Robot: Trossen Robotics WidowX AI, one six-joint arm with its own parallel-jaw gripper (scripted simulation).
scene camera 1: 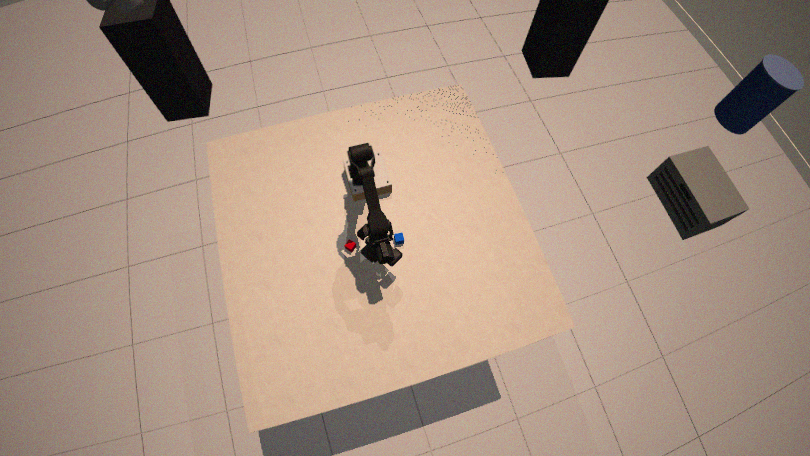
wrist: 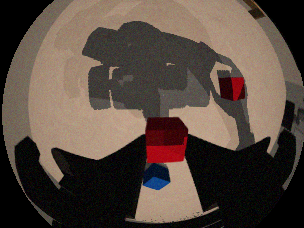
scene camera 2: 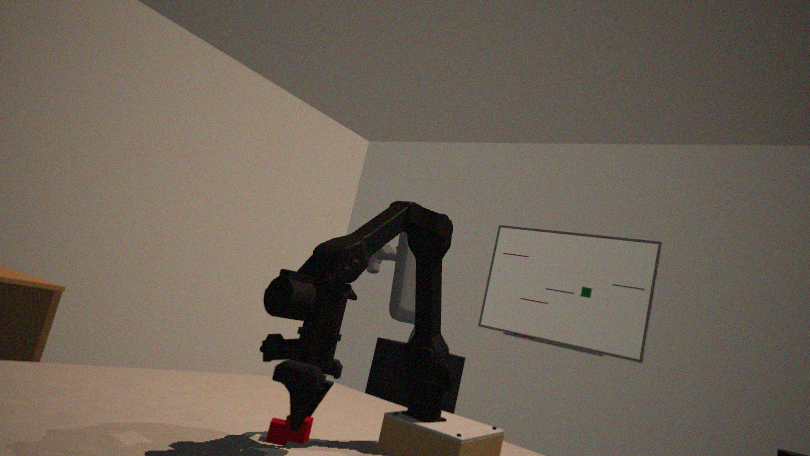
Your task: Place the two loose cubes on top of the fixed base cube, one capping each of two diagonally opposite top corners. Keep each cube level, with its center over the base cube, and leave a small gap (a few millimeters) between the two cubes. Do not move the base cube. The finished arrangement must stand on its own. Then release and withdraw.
Path:
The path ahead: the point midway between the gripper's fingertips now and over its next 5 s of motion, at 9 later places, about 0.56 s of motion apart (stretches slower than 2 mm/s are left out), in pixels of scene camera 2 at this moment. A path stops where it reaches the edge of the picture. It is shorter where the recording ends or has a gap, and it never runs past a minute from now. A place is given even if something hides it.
My gripper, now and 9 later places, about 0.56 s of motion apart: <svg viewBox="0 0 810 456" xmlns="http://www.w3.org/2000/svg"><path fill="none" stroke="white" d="M297 428L307 392L323 390L352 411L378 429L379 436L377 448L379 442L379 430L344 411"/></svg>

